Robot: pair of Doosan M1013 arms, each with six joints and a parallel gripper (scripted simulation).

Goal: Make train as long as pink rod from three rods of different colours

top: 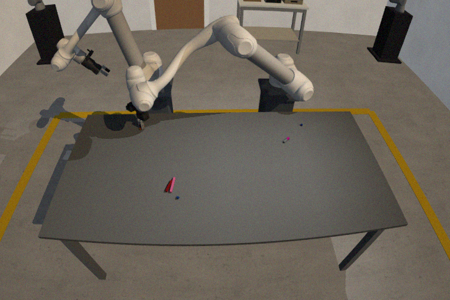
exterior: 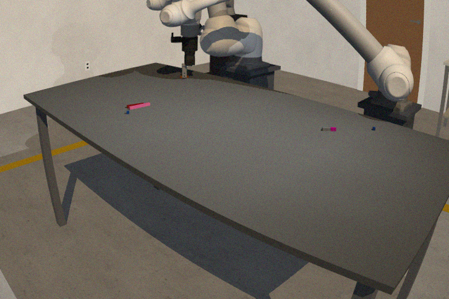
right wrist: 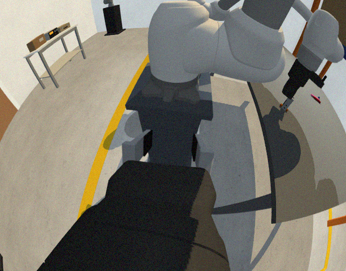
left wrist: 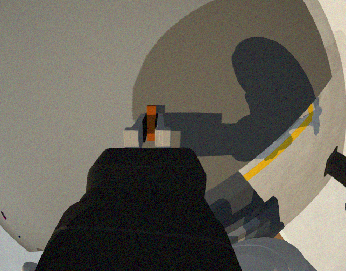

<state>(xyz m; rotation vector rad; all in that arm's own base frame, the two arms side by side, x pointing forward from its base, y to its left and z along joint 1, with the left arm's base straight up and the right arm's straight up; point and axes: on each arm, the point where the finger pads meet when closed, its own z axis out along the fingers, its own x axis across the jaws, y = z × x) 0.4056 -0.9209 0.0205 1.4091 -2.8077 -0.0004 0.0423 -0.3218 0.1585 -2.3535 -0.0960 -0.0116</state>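
Right now my left hand is 86 cm to the right of the grey rod, 9 cm short of it and 2 cm above it. From my left hand the other things lie so: orange rod (2 cm below); red rod (42 cm ahead, 23 cm to the left, 2 cm below); pink rod (42 cm ahead, 24 cm to the left, 2 cm below).
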